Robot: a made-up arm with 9 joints.
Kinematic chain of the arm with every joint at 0, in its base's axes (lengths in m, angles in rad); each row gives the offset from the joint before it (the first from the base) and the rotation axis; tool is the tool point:
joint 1: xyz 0 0 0.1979 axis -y
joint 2: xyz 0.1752 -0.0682 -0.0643 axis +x
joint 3: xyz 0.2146 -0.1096 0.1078 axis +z
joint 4: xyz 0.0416 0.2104 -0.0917 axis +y
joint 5: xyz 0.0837 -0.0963 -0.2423 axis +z
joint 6: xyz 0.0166 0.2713 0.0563 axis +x
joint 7: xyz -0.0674 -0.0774 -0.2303 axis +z
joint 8: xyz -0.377 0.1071 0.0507 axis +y
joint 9: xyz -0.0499 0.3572 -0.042 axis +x
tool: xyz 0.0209 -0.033 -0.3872
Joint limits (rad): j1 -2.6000..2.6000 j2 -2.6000..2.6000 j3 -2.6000..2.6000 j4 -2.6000..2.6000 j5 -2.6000..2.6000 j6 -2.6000..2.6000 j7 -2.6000..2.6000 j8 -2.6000..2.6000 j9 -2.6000..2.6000
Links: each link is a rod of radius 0.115 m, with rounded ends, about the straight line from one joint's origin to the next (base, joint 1, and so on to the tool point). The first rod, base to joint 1, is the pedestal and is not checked.
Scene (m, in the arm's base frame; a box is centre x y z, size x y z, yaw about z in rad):
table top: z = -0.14
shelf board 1: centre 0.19 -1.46 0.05 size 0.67 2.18 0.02 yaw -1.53
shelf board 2: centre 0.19 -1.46 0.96 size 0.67 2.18 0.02 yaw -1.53
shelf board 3: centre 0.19 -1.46 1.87 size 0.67 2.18 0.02 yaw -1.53
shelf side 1: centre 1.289 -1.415 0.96 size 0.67 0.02 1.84 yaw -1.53
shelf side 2: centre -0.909 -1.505 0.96 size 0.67 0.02 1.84 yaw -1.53
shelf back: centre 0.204 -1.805 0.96 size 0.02 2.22 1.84 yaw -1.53
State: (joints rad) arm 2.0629 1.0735 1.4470 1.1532 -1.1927 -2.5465 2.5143 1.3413 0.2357
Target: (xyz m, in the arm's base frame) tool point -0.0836 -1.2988 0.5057
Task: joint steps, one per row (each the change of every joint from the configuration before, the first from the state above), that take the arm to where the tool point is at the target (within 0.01 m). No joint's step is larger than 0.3 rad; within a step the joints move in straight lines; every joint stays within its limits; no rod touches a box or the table.
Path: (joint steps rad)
1: 0.0838 -0.2965 -0.0747 0.2482 0.1693 0.0149 -0.1707 -0.0046 -0.0735
2: 0.0839 -0.2965 -0.0746 0.2482 0.1694 0.0148 -0.1707 -0.0046 -0.0736
3: 0.0838 -0.2966 -0.0747 0.2483 0.1693 0.0149 -0.1707 -0.0046 -0.0735
4: 0.0373 -0.2740 0.1192 0.2340 -0.1708 -0.0327 0.1993 0.1863 0.0223
5: 0.0374 -0.2740 0.1191 0.2341 -0.1709 -0.0327 0.1992 0.1864 0.0223
6: 0.0374 -0.2740 0.1191 0.2340 -0.1709 -0.0327 0.1993 0.1863 0.0223

